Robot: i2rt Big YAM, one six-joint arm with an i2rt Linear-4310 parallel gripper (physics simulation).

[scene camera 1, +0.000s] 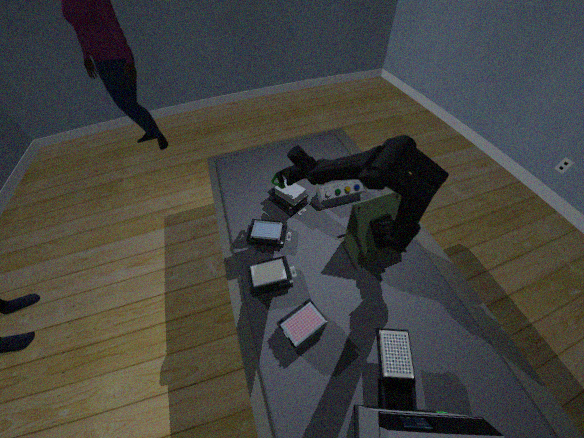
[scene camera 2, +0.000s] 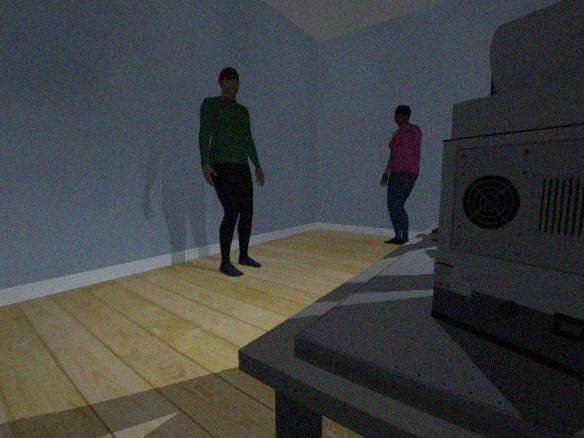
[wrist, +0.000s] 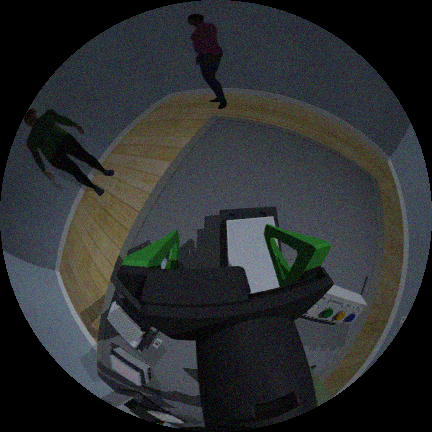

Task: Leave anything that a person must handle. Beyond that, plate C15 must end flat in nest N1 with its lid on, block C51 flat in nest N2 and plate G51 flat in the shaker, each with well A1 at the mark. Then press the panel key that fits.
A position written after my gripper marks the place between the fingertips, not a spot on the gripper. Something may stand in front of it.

My gripper (wrist: 222, 231) is open, holding nothing. Also in view: a button box (scene camera 1: 344, 191).
The button box is seen too in the wrist view (wrist: 340, 305).
